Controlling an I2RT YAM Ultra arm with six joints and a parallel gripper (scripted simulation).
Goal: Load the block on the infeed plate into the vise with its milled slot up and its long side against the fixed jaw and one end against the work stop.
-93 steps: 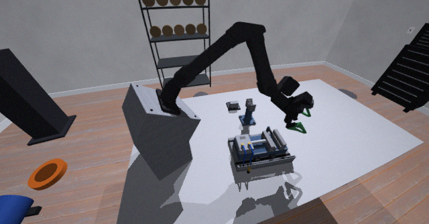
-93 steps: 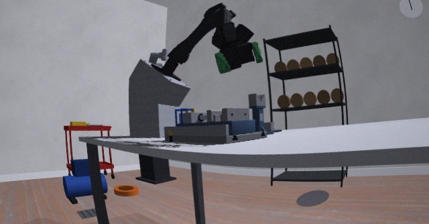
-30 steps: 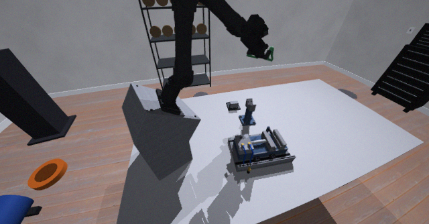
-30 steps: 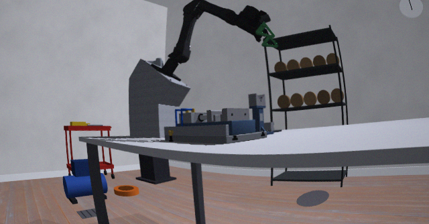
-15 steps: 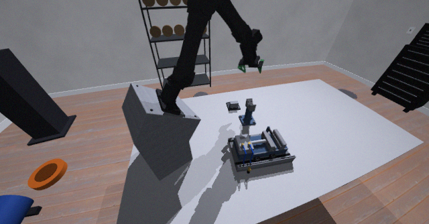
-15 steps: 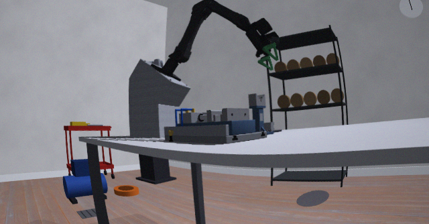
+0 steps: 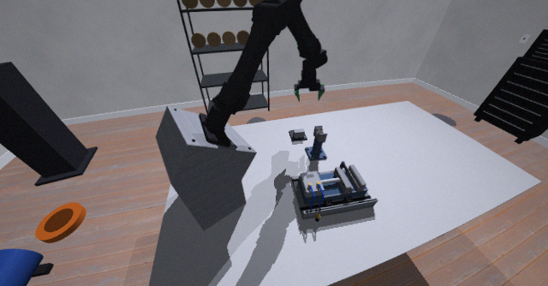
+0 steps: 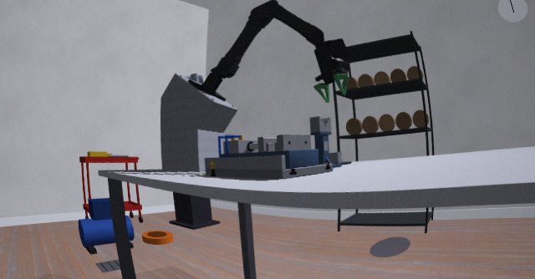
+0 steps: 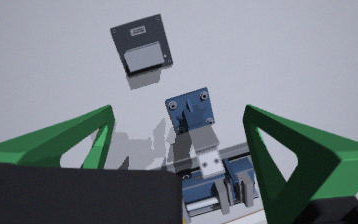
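My gripper is now 30 mm past the part, 20 mm to the right of it and 220 mm above it. The rest, counted from my hand: cylinder rod (90 mm behind, 360 mm to the right, 170 mm below); work stop (330 mm to the right, 160 mm below); moving jaw (40 mm behind, 370 mm to the right, 170 mm below).
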